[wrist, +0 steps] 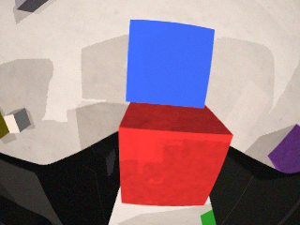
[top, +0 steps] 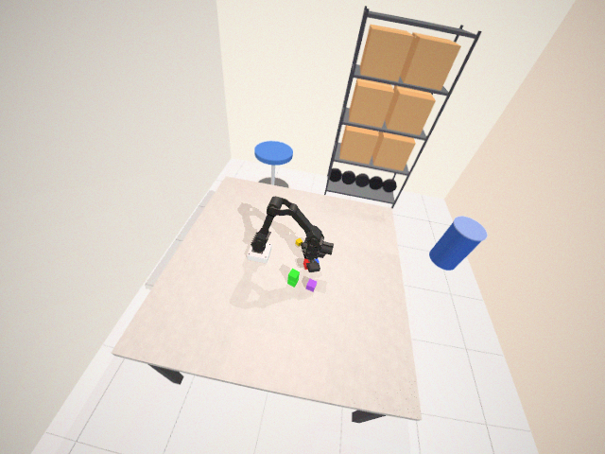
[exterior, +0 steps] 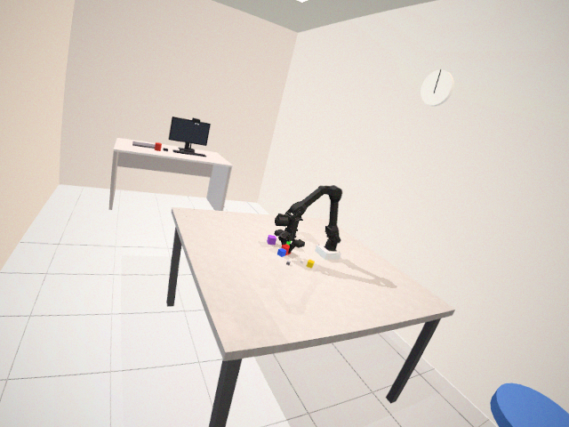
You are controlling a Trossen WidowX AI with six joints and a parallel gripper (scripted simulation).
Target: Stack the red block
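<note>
Right now the blue block is 4 cm ahead of my gripper tip, 2 cm to the left of it and 1 cm above it. From my gripper tip the other things lie so: red block: 1 cm above; then small grey block: 13 cm to the left, 4 cm ahead; then purple block: 13 cm to the right, 4 cm ahead, 1 cm above.
</note>
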